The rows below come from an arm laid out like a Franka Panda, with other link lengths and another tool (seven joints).
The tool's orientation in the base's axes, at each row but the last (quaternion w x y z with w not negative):
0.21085, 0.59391, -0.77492, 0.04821
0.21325, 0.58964, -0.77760, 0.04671
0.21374, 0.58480, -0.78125, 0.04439
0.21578, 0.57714, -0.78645, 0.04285
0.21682, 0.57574, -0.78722, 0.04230
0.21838, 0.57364, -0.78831, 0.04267
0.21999, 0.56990, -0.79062, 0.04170
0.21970, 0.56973, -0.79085, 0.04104
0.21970, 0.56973, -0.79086, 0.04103
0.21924, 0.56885, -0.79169, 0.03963
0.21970, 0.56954, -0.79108, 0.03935
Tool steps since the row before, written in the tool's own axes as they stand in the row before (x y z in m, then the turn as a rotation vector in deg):
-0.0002, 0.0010, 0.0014, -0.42, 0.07, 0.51
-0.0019, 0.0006, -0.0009, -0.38, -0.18, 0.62
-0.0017, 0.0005, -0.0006, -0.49, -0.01, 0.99
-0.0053, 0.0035, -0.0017, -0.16, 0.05, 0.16
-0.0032, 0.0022, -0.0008, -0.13, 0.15, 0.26
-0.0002, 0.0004, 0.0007, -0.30, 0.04, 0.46
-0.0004, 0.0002, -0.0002, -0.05, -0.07, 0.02
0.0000, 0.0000, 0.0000, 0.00, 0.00, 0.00
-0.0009, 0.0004, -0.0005, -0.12, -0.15, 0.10
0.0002, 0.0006, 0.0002, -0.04, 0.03, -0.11
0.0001, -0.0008, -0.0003, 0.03, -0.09, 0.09
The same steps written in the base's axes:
-0.0013, 0.0000, -0.0012, -0.12, 0.23, -0.61
0.0001, 0.0022, 0.0002, 0.08, 0.09, -0.74
0.0001, 0.0019, 0.0000, -0.16, 0.12, -1.09
-0.0015, 0.0064, 0.0001, -0.05, 0.11, -0.20
-0.0010, 0.0038, -0.0001, -0.18, 0.08, -0.26
-0.0005, 0.0001, -0.0006, -0.10, 0.13, -0.53
0.0000, 0.0005, 0.0001, 0.07, 0.01, -0.05
0.0000, 0.0000, 0.0000, 0.00, 0.00, 0.00
0.0000, 0.0011, 0.0002, 0.14, 0.02, -0.17
-0.0007, 0.0000, 0.0000, 0.02, 0.08, 0.09
0.0008, -0.0003, 0.0002, 0.05, -0.09, -0.09

